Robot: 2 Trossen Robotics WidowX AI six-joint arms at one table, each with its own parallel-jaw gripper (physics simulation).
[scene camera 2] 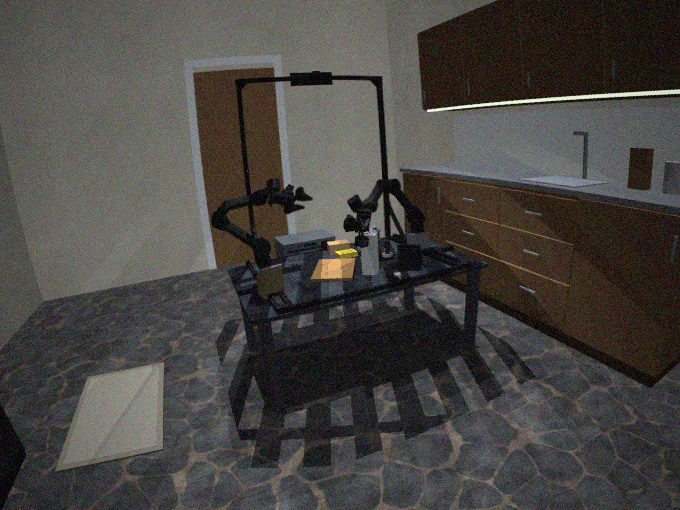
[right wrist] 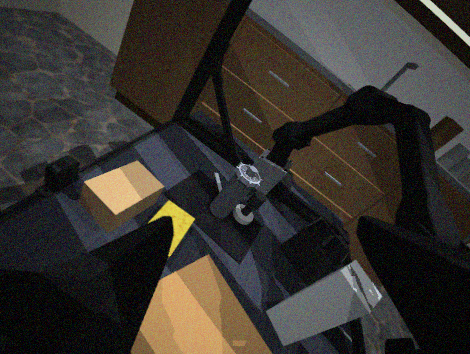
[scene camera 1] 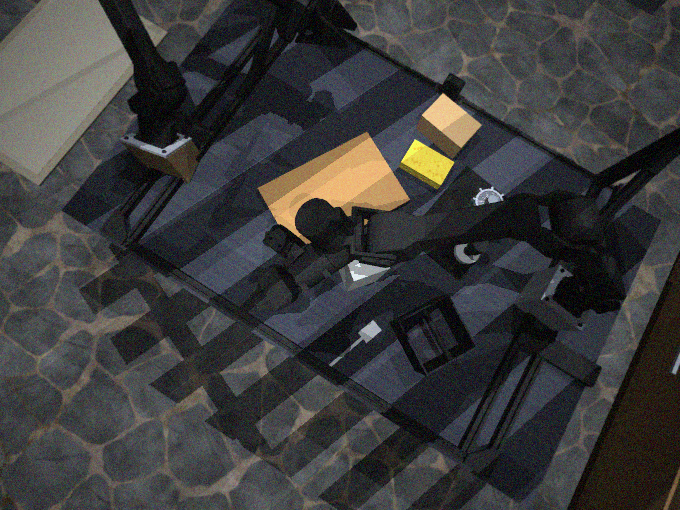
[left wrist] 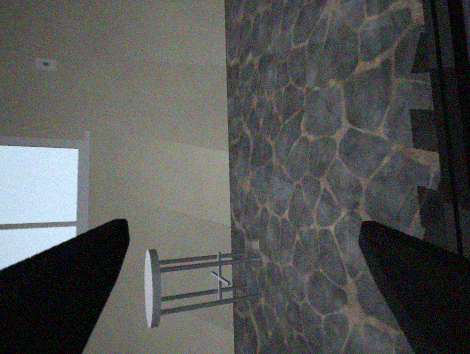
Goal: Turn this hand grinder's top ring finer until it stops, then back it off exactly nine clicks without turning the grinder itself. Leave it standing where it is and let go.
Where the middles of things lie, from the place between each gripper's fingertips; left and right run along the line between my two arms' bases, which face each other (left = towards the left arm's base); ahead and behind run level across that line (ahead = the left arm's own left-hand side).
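From my left hand: white box (scene camera 1: 354, 275) 15 cm behind, 15 cm to the left, 13 cm below; black tray (scene camera 1: 433, 335) 8 cm behind, 34 cm to the left, 18 cm below; orange mat (scene camera 1: 355, 173) 4 cm to the left, 31 cm behind, 22 cm below; hand grinder (right wrist: 234, 191) 35 cm to the left, 36 cm behind, 15 cm below. Going by its middle, the white box is nearer to my left hand than to my right gripper.
My right gripper is 4 cm to the right of the orange mat, 14 cm short of it and 33 cm above it. From my right hand: cardboard box (scene camera 1: 448, 126) 23 cm to the left, 11 cm behind, 31 cm below; hand grinder 35 cm to the left, 9 cm ahead, 26 cm below; white box 15 cm to the left, 30 cm ahead, 24 cm below. Going by its middle, the hand grinder is nearer to my right gripper than to my left hand.
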